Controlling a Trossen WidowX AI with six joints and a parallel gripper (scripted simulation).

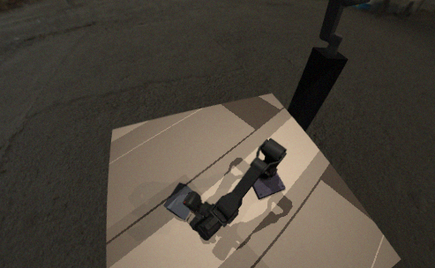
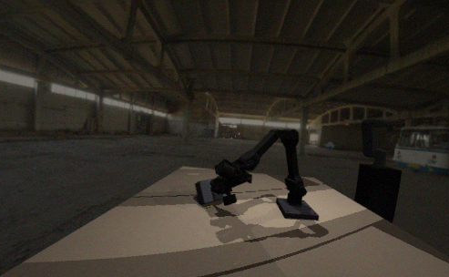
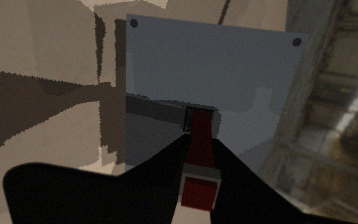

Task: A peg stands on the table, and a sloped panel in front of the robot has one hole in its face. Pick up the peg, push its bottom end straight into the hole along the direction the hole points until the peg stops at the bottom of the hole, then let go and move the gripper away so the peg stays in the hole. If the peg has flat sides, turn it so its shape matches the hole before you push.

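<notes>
My gripper tip is now 40 mm short of the panel, 30 mm to the left of it and 30 mm above it. From my gripper tip the other things lie so: red square peg: 10 mm behind, 10 mm to the left, 10 mm above.
</notes>
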